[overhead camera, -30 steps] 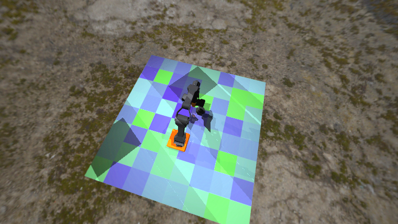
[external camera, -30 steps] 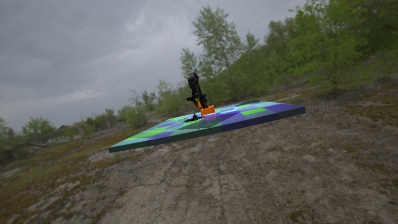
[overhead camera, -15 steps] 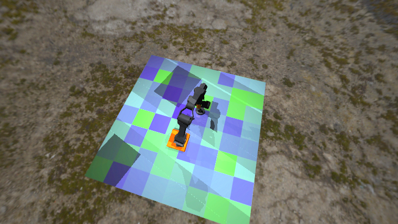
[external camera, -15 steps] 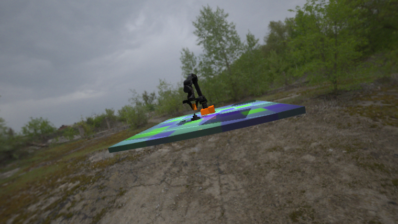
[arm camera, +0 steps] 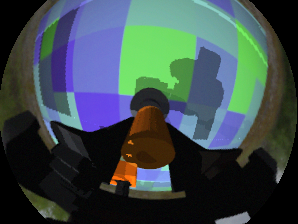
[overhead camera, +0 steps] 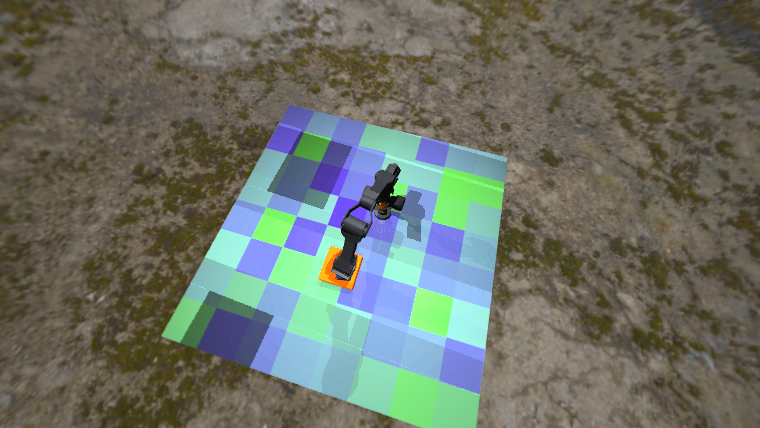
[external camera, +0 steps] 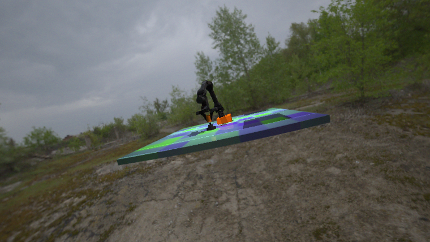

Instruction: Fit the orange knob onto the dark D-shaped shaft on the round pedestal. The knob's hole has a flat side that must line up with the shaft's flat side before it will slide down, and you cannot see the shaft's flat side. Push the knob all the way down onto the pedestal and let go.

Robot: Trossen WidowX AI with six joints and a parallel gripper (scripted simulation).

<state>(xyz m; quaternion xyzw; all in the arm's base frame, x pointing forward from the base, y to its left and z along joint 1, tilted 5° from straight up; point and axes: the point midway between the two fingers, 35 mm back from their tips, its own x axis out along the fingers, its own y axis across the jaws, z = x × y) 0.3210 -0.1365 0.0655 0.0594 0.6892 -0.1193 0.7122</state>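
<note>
My gripper tip is 5 cm above the round pedestal. Also, from my gripper tip: orange knob 2 cm above.
</note>
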